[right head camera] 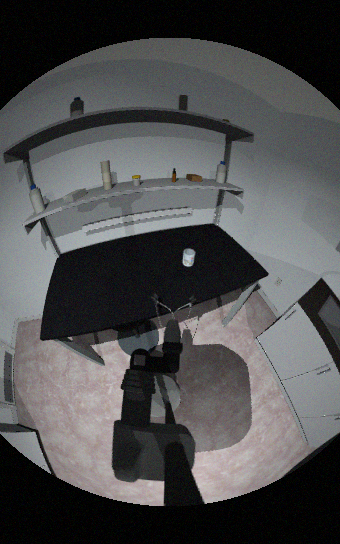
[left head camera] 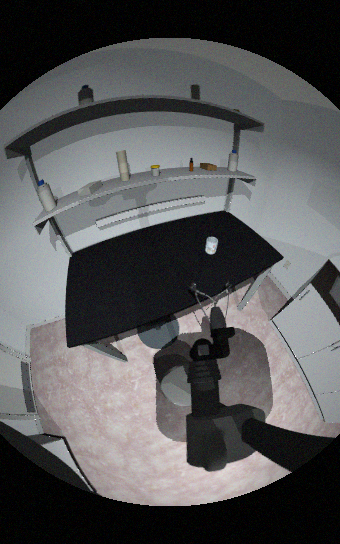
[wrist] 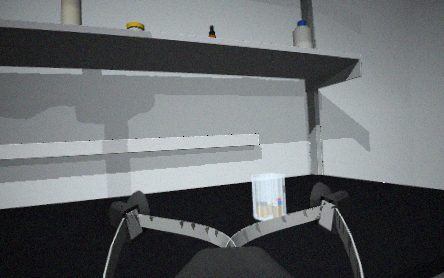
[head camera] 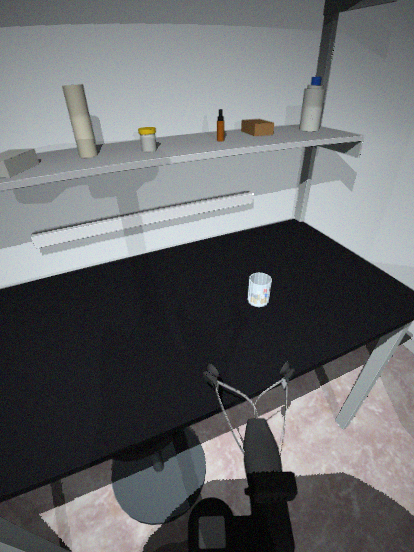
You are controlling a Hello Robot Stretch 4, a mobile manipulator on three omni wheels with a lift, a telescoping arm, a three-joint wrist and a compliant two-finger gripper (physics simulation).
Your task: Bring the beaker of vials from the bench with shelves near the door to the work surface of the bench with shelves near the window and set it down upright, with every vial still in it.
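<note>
A clear beaker [head camera: 259, 290] [left head camera: 211, 245] [right head camera: 188, 257] [wrist: 269, 197] stands upright on the black work surface of a bench [head camera: 125, 340] [left head camera: 125, 280] [right head camera: 110, 280], right of its middle. Several small vials with tan contents and red and blue caps show low inside it in the wrist view. My gripper [head camera: 249, 372] [left head camera: 210, 286] [right head camera: 173, 300] [wrist: 229, 204] is open and empty, its fingers spread wide. It is over the bench's front edge, nearer than the beaker and apart from it. In the wrist view the beaker shows beyond the fingers, between them and right of centre.
A shelf [head camera: 190, 150] above the bench holds a tall beige cylinder [head camera: 80, 121], a yellow-lidded jar [head camera: 148, 140], an amber bottle [head camera: 220, 128], a brown box [head camera: 257, 127] and a blue-capped bottle [head camera: 312, 107]. A round stool base [head camera: 150, 492] is under the front edge. Cabinets [left head camera: 320, 340] stand at the right.
</note>
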